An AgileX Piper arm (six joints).
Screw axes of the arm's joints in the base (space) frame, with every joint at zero. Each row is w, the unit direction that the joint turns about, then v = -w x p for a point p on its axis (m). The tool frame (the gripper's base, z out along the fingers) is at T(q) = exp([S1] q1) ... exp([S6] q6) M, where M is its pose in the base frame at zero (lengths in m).
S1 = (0, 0, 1, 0.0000, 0.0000, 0.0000)
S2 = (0, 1, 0, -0.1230, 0.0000, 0.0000)
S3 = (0, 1, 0, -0.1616, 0.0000, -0.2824)
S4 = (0.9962, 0, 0.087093, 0.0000, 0.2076, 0.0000)
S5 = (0, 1, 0, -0.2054, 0.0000, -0.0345)
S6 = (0.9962, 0, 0.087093, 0.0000, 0.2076, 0.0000)
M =
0.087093 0 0.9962 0.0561
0 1 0 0.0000
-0.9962 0 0.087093 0.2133
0 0 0 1
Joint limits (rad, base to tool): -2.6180..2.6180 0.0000..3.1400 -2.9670..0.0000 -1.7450..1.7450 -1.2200..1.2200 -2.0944..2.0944
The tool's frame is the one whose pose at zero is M.
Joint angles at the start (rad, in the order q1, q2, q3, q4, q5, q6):
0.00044 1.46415 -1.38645 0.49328 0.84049 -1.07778
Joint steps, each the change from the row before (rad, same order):
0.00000 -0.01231 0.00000 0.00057 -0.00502 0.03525
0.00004 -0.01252 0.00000 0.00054 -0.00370 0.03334
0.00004 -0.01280 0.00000 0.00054 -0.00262 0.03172
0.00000 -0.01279 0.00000 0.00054 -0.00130 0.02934
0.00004 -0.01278 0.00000 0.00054 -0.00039 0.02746
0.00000 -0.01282 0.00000 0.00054 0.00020 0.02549
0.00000 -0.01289 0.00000 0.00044 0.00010 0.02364
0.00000 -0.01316 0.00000 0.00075 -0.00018 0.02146
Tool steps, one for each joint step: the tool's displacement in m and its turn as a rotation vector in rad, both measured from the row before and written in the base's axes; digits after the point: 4 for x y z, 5 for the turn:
-0.0028 -0.0001 0.0042 0.02455 -0.00431 -0.02507
-0.0030 -0.0001 0.0042 0.02360 -0.00406 -0.02279
-0.0032 0.0000 0.0042 0.02281 -0.00398 -0.02090
-0.0033 0.0000 0.0041 0.02140 -0.00365 -0.01852
-0.0034 0.0000 0.0040 0.02027 -0.00349 -0.01662
-0.0035 0.0000 0.0039 0.01903 -0.00370 -0.01495
-0.0036 0.0000 0.0039 0.01777 -0.00450 -0.01368
-0.0037 0.0000 0.0039 0.01665 -0.00577 -0.01230

